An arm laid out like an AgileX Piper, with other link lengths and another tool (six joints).
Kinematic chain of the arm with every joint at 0, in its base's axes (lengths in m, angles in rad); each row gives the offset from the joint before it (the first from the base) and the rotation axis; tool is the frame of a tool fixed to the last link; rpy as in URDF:
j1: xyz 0 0 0.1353 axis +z
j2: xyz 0 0 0 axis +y
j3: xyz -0.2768 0 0.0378 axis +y
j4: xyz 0.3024 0 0.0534 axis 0.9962 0 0.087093
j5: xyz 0 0 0 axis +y
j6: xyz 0.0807 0 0.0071 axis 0.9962 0 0.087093
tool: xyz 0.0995 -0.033 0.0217 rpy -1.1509 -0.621 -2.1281
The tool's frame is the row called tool.
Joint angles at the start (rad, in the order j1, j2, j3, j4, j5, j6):
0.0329, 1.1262, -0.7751, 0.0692, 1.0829, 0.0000
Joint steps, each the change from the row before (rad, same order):
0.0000, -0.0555, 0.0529, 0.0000, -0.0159, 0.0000
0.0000, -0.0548, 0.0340, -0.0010, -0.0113, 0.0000
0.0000, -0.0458, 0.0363, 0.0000, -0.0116, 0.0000
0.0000, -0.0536, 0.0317, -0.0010, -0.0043, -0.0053
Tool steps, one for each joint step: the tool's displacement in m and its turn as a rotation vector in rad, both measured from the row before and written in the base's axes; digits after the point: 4 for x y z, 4 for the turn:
-0.0113, -0.0005, -0.0033, 0.0003, -0.0185, -0.0011
-0.0075, -0.0005, 0.0024, -0.0001, -0.0321, -0.0005
-0.0075, -0.0003, -0.0013, 0.0005, -0.0211, -0.0008
-0.0077, -0.0004, 0.0014, -0.0018, -0.0266, 0.0050

